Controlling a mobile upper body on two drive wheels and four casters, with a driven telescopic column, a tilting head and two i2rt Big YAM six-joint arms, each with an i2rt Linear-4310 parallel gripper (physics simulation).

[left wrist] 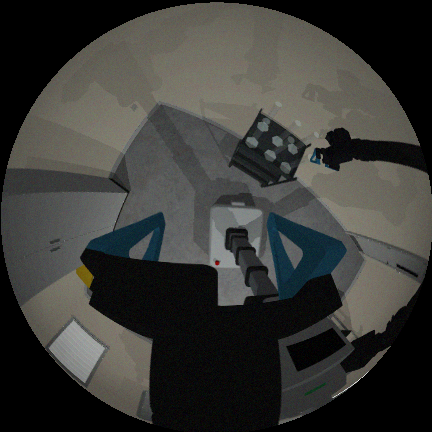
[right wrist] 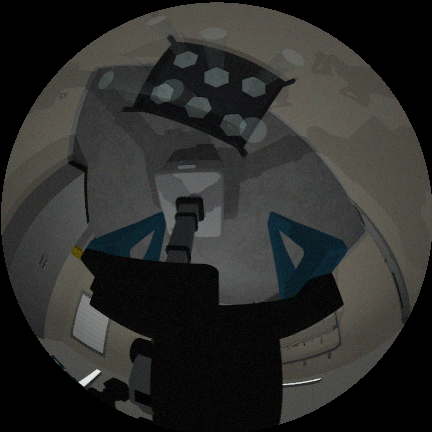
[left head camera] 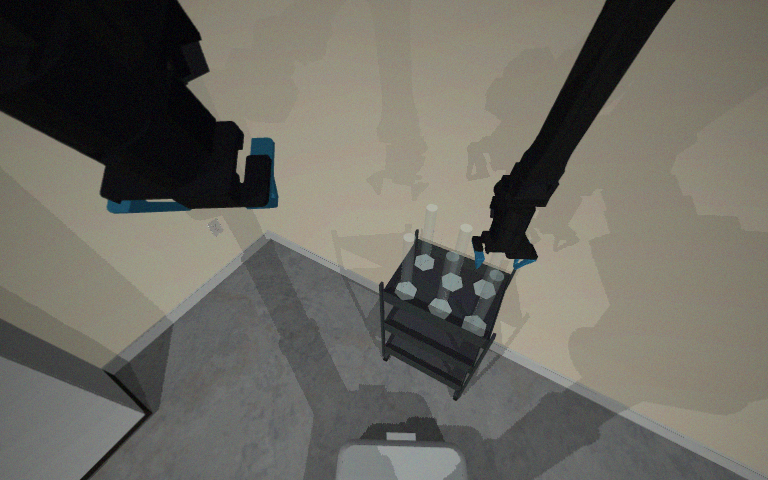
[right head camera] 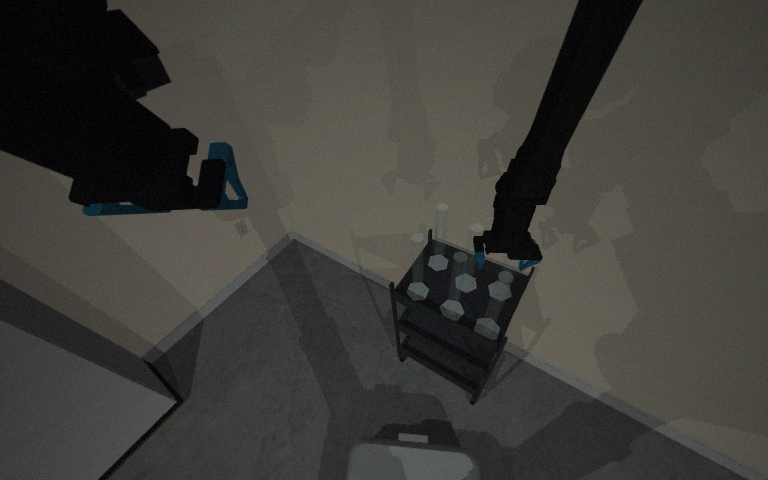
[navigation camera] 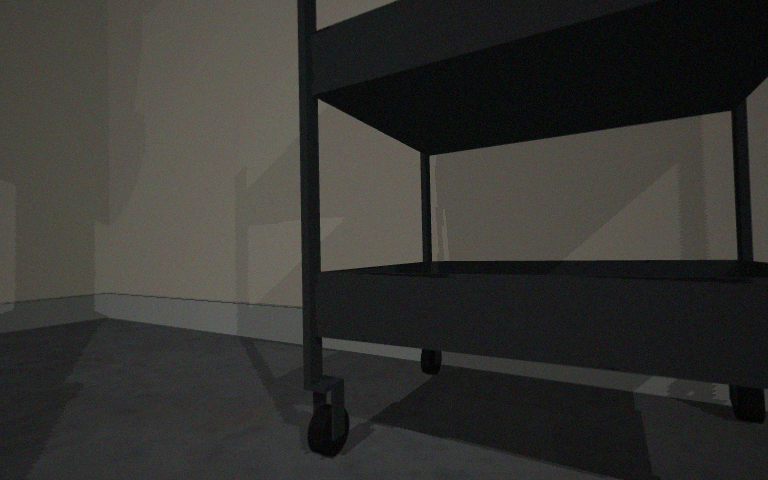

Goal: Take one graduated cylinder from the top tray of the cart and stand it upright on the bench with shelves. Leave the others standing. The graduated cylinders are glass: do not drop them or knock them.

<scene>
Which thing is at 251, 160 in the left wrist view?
A dark three-tier cart.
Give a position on a dark three-tier cart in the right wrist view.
228, 98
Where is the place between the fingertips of the right gripper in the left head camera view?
495, 267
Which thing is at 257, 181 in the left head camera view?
The left gripper.
</scene>
